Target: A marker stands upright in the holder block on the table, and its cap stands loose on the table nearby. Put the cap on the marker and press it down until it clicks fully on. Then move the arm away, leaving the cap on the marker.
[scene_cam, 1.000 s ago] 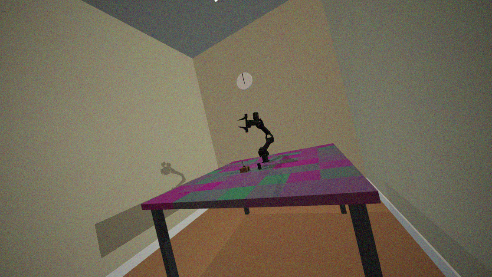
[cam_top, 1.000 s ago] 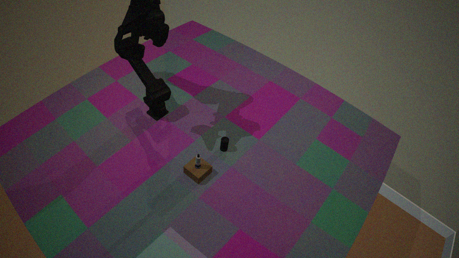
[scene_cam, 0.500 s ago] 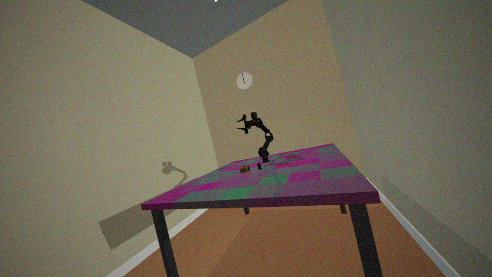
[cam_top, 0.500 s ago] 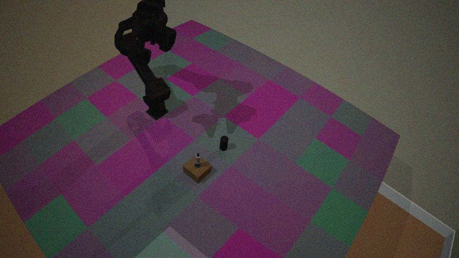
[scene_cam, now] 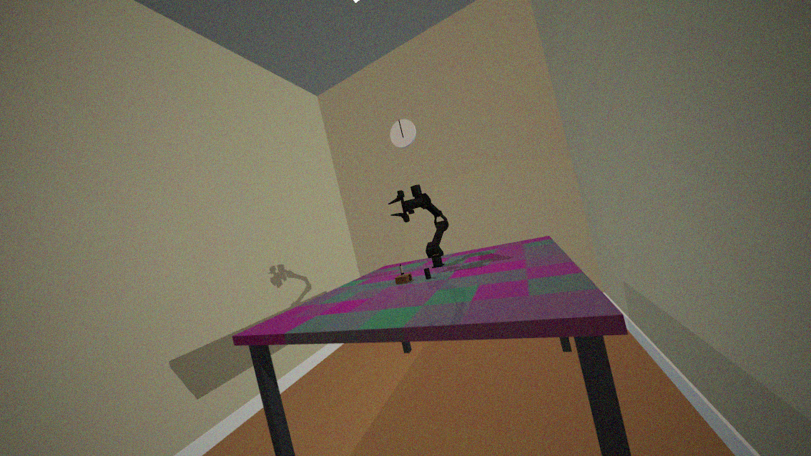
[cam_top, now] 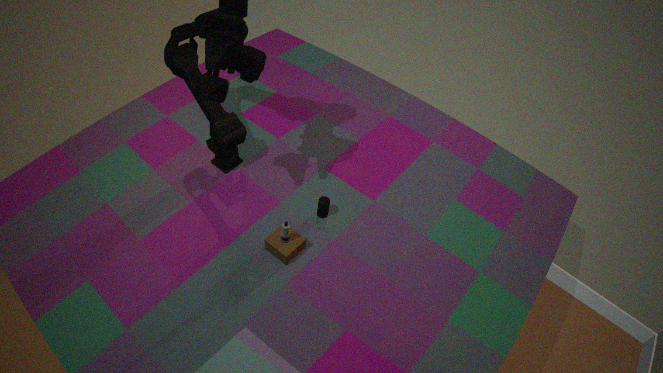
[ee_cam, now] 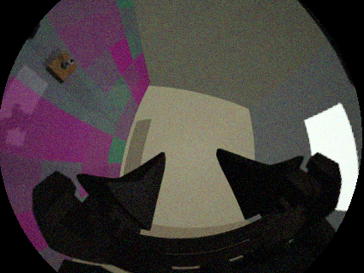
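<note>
Now: gripper tip 140 mm short of the black cap, 200 mm to the right of it and 380 mm above it. From my gripper tip the other things lie so: tan holder block (150 mm ahead, 60 mm to the left, 380 mm below).
</note>
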